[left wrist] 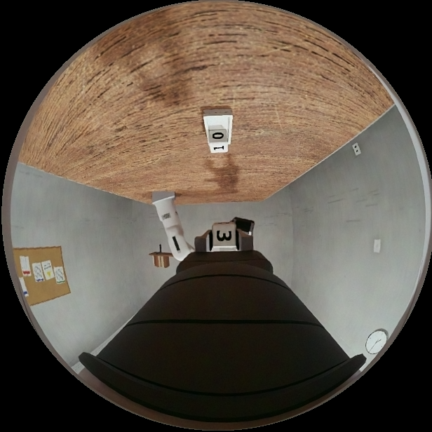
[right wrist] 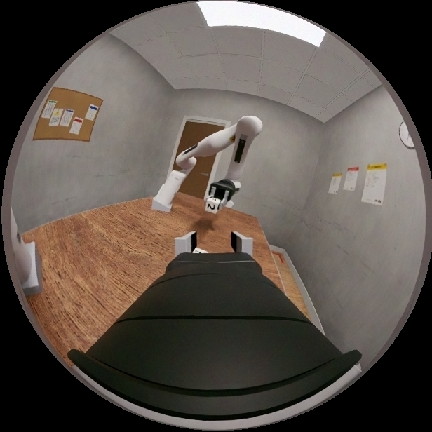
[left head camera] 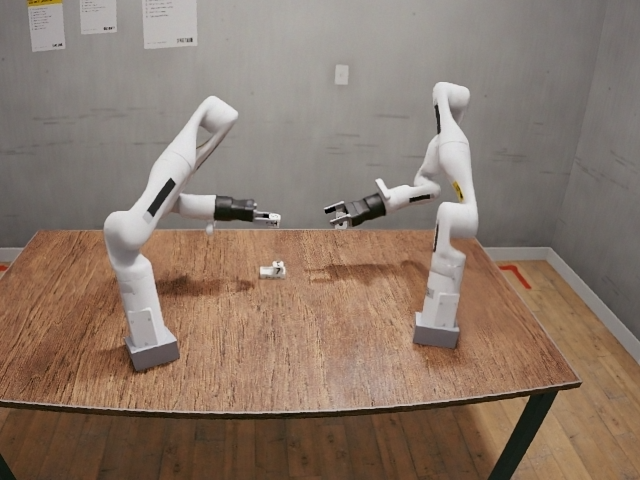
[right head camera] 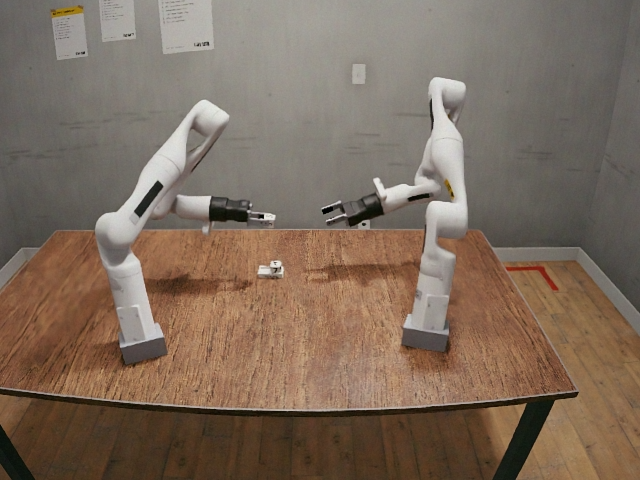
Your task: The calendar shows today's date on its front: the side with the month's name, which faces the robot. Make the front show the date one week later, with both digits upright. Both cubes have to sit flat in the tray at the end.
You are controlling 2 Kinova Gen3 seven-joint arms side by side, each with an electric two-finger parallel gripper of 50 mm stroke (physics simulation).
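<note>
My left gripper (left head camera: 276, 220) (right head camera: 270, 220) (right wrist: 212, 203) is shut on a white cube (left wrist: 224, 236) (right wrist: 212, 205), high above the table. This cube shows a sideways 3 in the left wrist view and a 2 in the right wrist view. The tray (left head camera: 265, 275) (right head camera: 263, 274) (left wrist: 218, 112) stands on the table below. The other cube (left head camera: 278, 270) (right head camera: 276, 267) (left wrist: 218, 135) sits at its right end in the head views, with a 7 towards the robot; the left wrist view shows a 0 and a 1 on it. My right gripper (left head camera: 334, 213) (right head camera: 331, 215) (right wrist: 213, 238) is open and empty, facing the left one across a gap.
The wooden table (left head camera: 320, 351) (right head camera: 320, 351) carries both arm bases (left head camera: 152, 349) (left head camera: 435, 329), with the tray between and behind them. The grey wall (left head camera: 289, 129) stands beyond the far table edge. The two grippers are at similar height.
</note>
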